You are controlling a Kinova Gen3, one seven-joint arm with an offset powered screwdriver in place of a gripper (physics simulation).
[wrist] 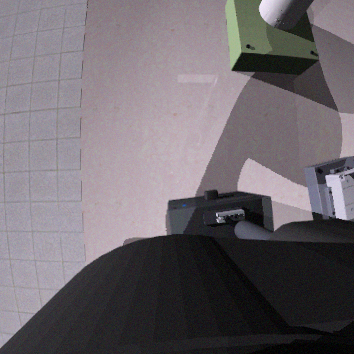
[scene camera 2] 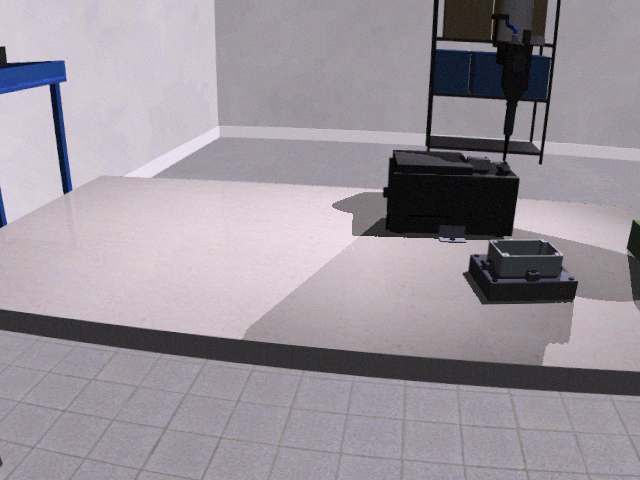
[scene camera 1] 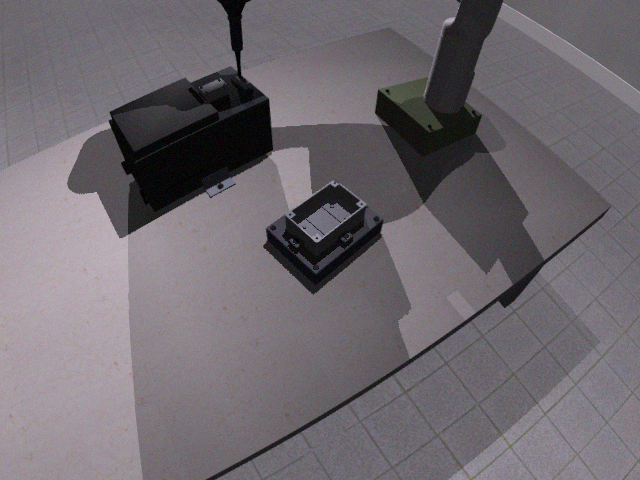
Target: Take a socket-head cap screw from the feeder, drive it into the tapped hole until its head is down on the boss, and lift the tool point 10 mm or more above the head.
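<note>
The black screw feeder (scene camera 1: 201, 149) (scene camera 2: 449, 204) (wrist: 192, 215) stands at the back of the table. My screwdriver (scene camera 1: 239, 75) (scene camera 2: 505, 158) points straight down, its thin tip at the pick-up block on the feeder's right end. Tip and block overlap, so contact cannot be told. No screw can be made out at the tip. In the wrist view the dark tool body hides the tip. The open grey housing (scene camera 1: 302, 236) (scene camera 2: 524, 266) (wrist: 342, 195), with corner bosses, sits on a dark fixture plate (scene camera 1: 330, 264) (scene camera 2: 532, 290) (wrist: 314, 192). Which hole is the tapped one cannot be told.
The green arm base block (scene camera 1: 403, 109) (wrist: 275, 45) stands to the right, carrying a grey arm column (scene camera 1: 449, 77). A small metal bracket (scene camera 1: 220, 186) (scene camera 2: 452, 239) lies at the feeder's foot. A shelf rack (scene camera 2: 429, 113) and blue bench (scene camera 2: 31, 75) stand beyond the table.
</note>
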